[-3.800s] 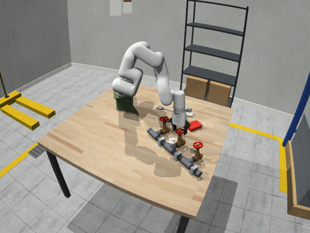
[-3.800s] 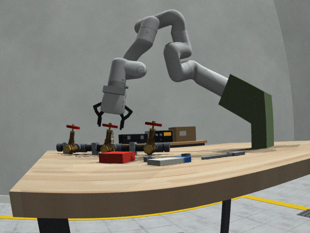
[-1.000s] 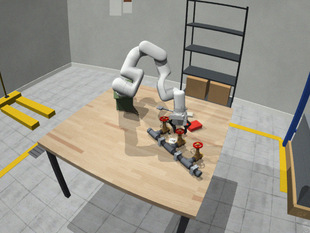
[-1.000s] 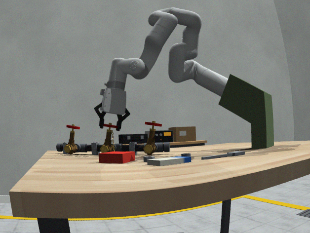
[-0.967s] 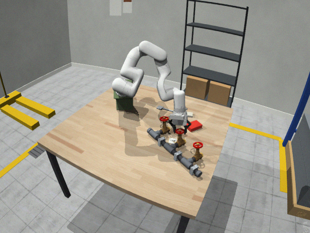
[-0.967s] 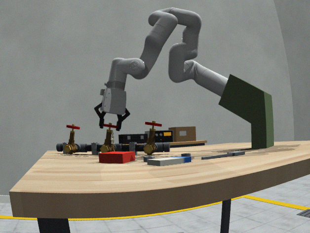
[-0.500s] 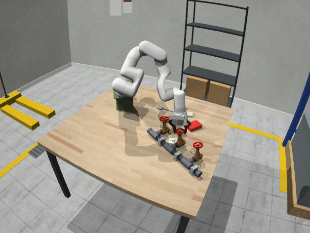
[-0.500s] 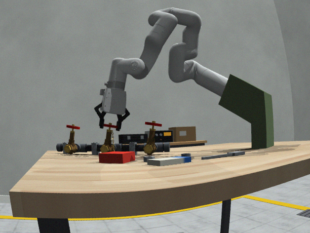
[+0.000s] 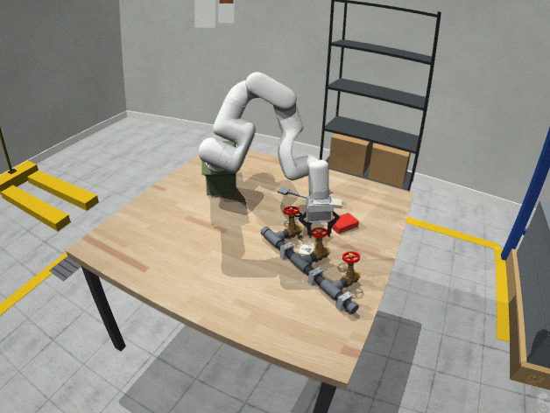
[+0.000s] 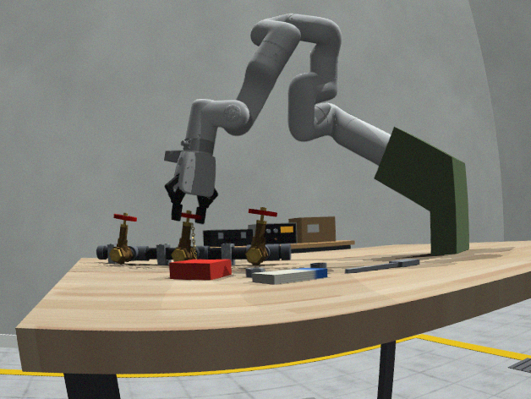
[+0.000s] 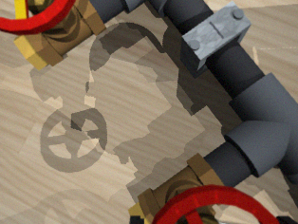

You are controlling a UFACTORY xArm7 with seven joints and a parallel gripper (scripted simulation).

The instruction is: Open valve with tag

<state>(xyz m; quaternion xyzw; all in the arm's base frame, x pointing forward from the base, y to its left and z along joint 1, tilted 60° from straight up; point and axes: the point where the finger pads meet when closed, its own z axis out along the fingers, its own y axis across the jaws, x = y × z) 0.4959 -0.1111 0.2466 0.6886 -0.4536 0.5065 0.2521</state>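
Right now the white tag is 5 cm behind my hand, 4 cm to the left of it and 12 cm below it. Round my hand: red block: 11 cm ahead, 25 cm to the left, 11 cm below; then grey wrench: 16 cm behind, 47 cm to the left, 12 cm below; then blue flat tool: 4 cm ahead, 42 cm to the left, 12 cm below.
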